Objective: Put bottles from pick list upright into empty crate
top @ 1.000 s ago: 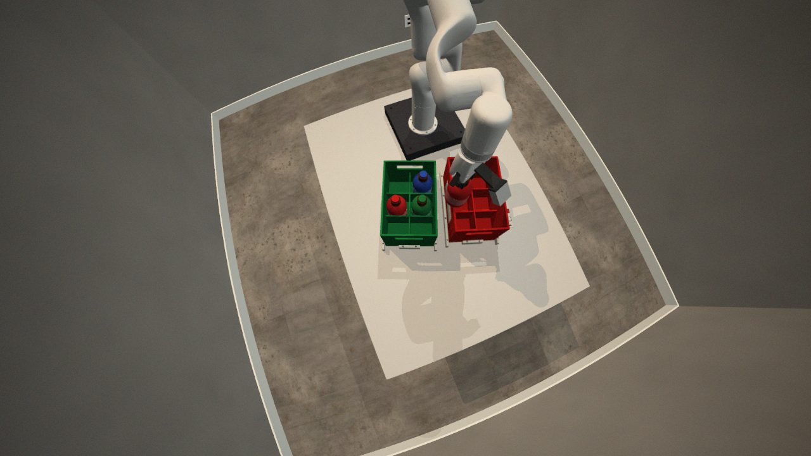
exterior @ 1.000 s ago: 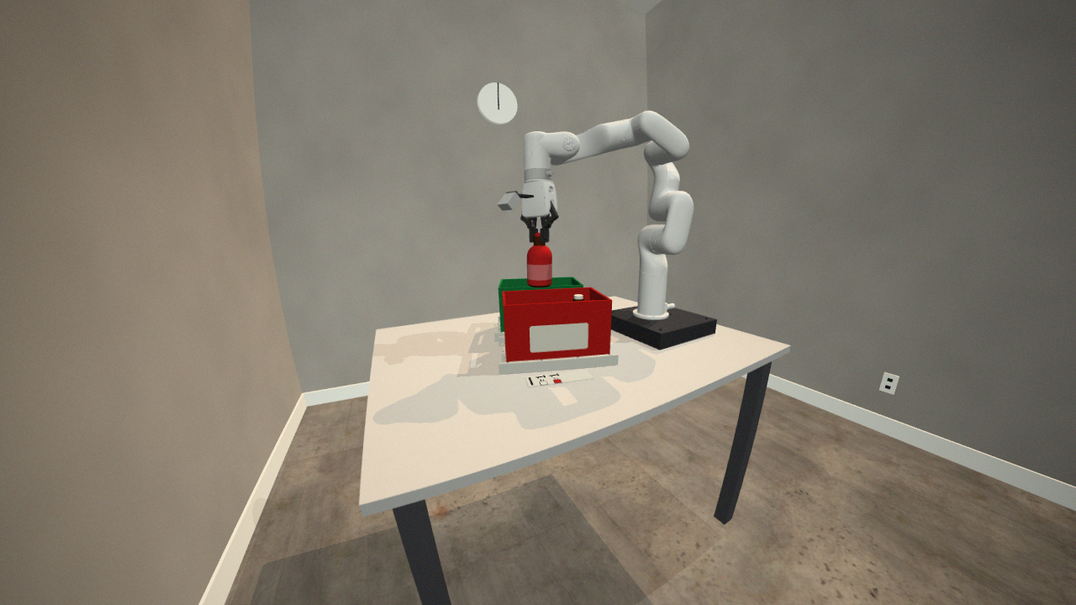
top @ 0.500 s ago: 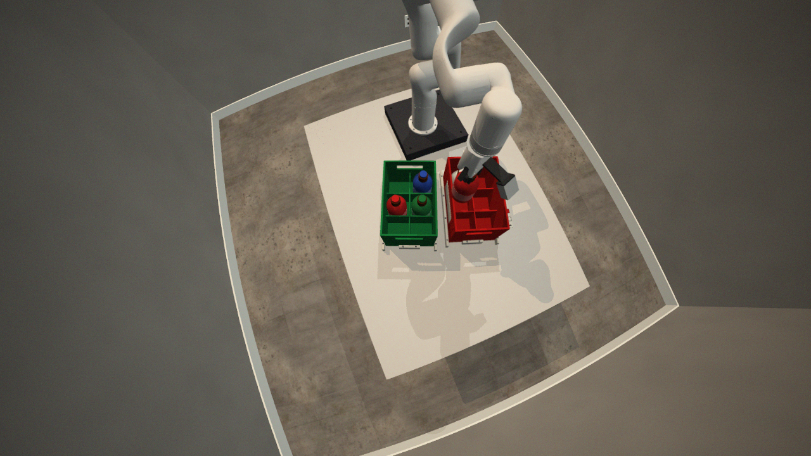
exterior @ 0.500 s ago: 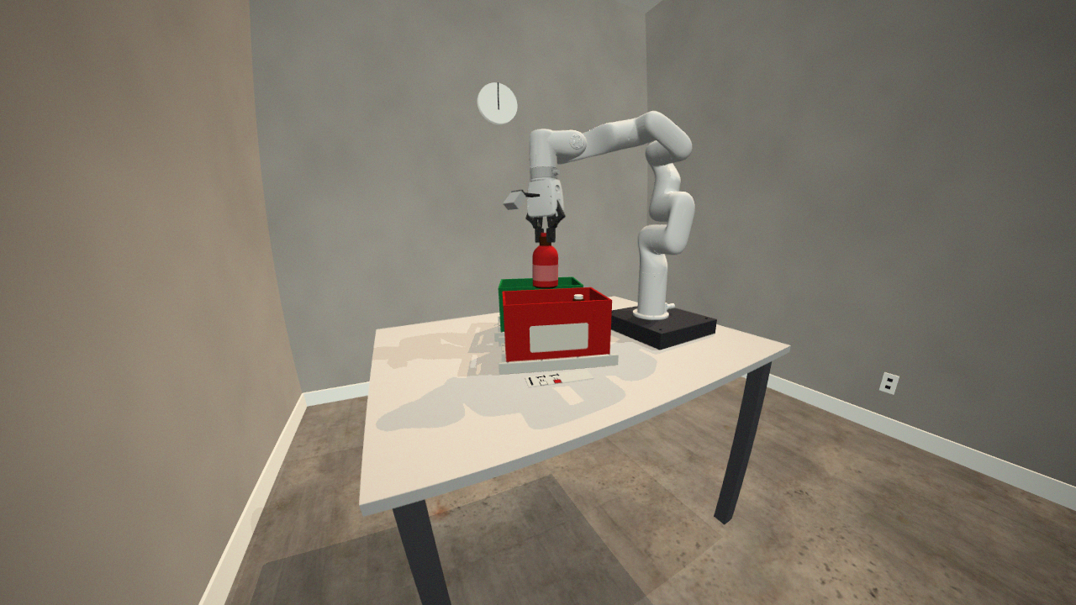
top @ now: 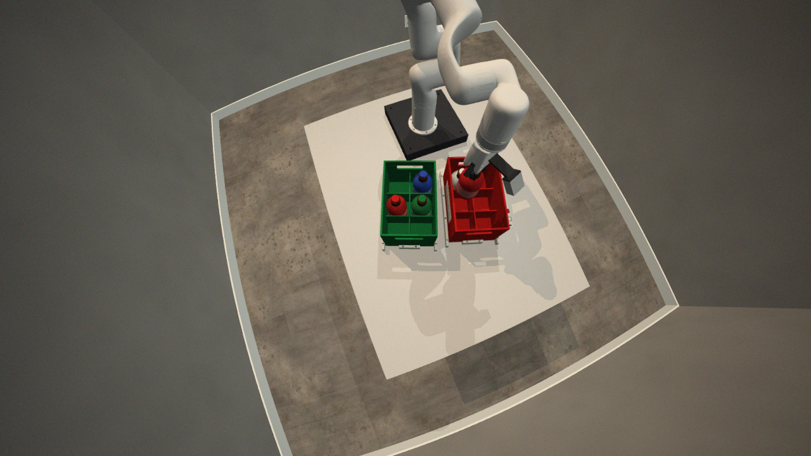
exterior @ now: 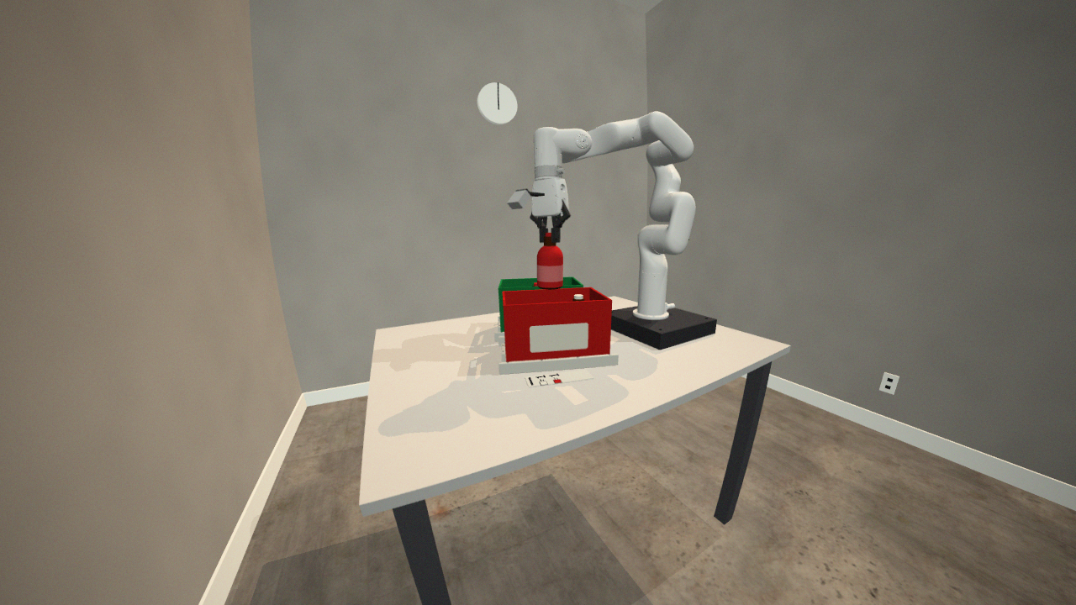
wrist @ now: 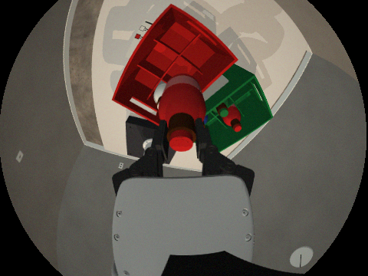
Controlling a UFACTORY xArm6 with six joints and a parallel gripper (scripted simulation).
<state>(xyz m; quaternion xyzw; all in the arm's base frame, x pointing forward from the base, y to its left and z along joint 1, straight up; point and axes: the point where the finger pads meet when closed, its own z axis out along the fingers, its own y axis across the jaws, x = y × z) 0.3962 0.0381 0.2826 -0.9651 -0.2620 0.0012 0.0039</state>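
My hand is 10 mm short of the red crate, 40 mm to the right of it and 250 mm above it. Round my hand: green bottle (20 mm behind, 150 mm to the right, 250 mm below); then white bottle (80 mm behind, 20 mm to the left, 250 mm below); then blue bottle (100 mm behind, 120 mm to the right, 250 mm below).
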